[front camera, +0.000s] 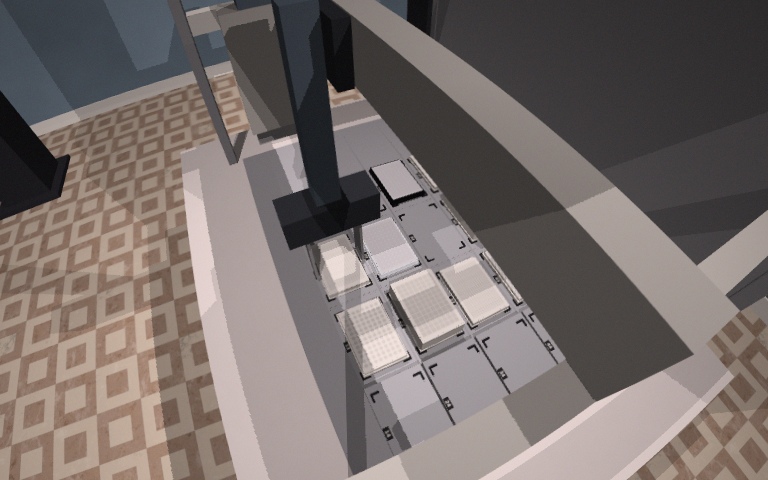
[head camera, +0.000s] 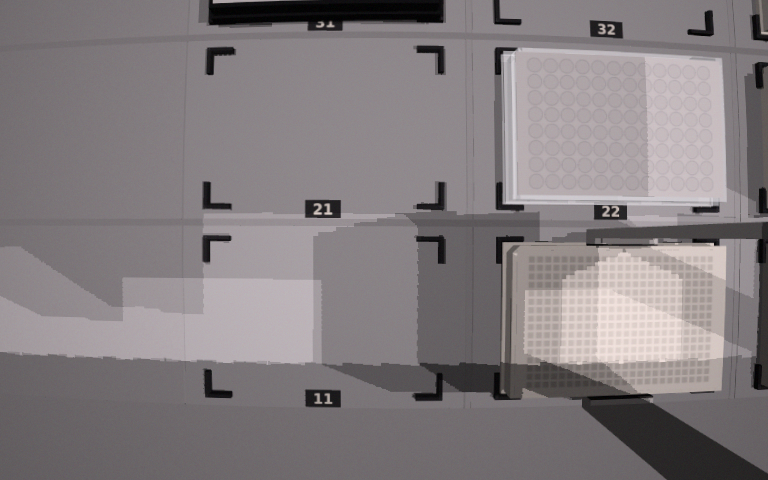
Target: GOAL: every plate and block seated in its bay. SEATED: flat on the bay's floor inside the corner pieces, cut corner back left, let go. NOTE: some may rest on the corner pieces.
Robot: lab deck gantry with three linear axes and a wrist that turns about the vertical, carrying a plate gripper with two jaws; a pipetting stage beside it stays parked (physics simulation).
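Frame: origin at the robot's base, x ahead, y left, z up, level; centimetres.
Seen in the pictures: gripper, fingertip midpoint: (front camera: 338, 264) (head camera: 615, 318); robot's base at its link origin: (head camera: 212, 390).
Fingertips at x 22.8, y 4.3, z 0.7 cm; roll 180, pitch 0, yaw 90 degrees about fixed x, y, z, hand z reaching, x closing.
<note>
Offsets run from my fingertips to a thing's top centre. "pt": to the spot under its first point.
My gripper (front camera: 339, 267) (head camera: 618, 320) is low over bay 12, its jaws against the long sides of a cream fine-grid plate {dx +0.0, dy +0.0, dz +0.7 cm} (front camera: 346, 276) (head camera: 651, 339). The plate lies level within the visible corner pieces, cut corner back left; its underside is hidden. A clear round-well plate {dx +0.0, dy +10.7, dz +0.7 cm} (front camera: 389, 246) (head camera: 617, 124) is in bay 22. A black-based block {dx -16.4, dy +21.0, dz +1.0 cm} (front camera: 397, 178) (head camera: 325, 12) is in bay 31. A cream plate {dx +16.4, dy -0.1, dz +0.7 cm} (front camera: 373, 335) is in bay 13, a taller cream block {dx +16.4, dy +10.7, dz +3.5 cm} (front camera: 427, 305) in bay 23, and a cream plate {dx +16.4, dy +21.4, dz +0.7 cm} (front camera: 474, 288) in bay 33; their exact seating is unclear.
The dark gripper column (front camera: 317, 113) rises behind the plates. A broad beam (front camera: 509, 118) crosses the front view and hides the right side of the deck. Bays 11, 21 and 32 show their corner pieces without plates. A pale rim {pt dx +5.2, dy -26.7, dz -1.7 cm} (front camera: 218, 339) borders the deck.
</note>
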